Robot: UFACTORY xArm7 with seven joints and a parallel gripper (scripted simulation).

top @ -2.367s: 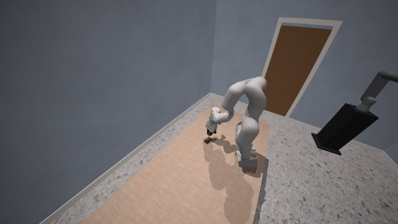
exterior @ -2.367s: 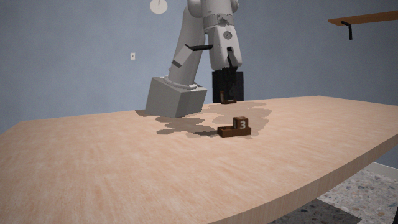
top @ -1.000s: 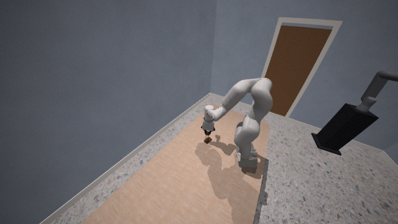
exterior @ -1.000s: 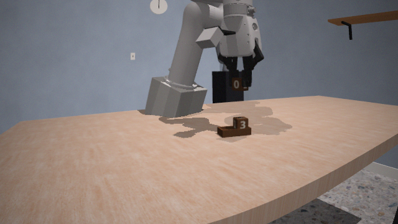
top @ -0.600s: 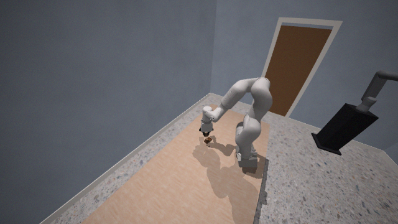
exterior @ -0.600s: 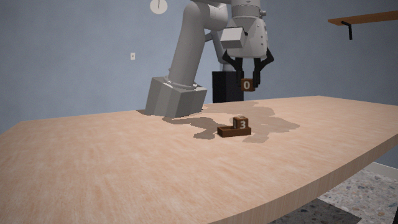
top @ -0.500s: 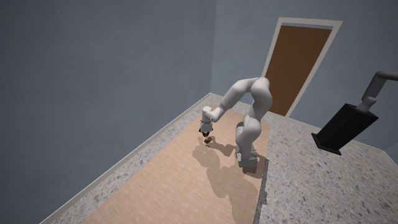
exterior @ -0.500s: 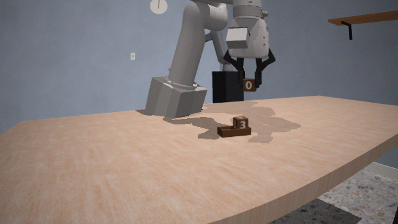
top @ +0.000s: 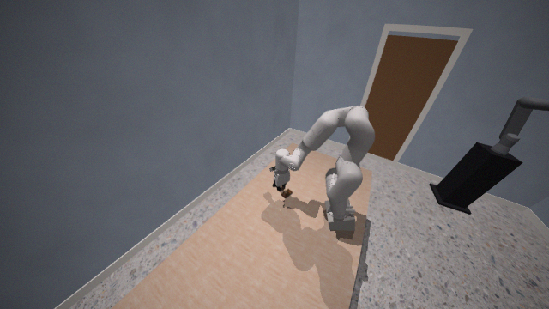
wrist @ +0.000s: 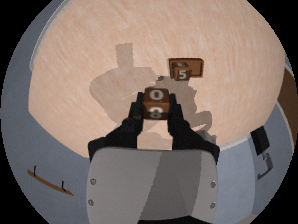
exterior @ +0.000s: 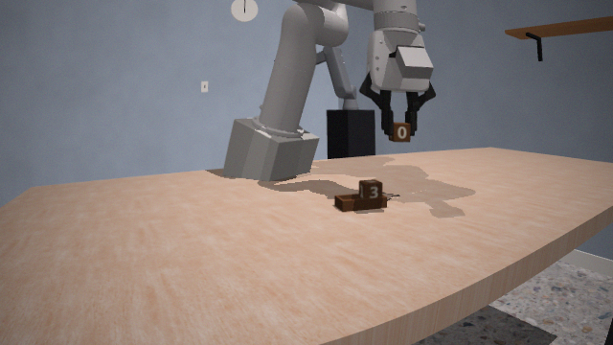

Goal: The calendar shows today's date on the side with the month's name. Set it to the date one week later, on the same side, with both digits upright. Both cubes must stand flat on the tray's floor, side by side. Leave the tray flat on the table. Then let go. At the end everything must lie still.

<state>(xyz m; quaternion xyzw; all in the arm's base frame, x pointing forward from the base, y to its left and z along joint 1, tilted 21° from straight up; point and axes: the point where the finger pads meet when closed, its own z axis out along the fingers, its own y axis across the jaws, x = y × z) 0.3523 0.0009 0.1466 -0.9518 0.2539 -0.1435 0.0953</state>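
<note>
My gripper is now 12 cm above the brown wooden tray, 6 cm to the left of it and 3 cm past it. The rest, counted from my hand: cube: 1 cm below.
</note>
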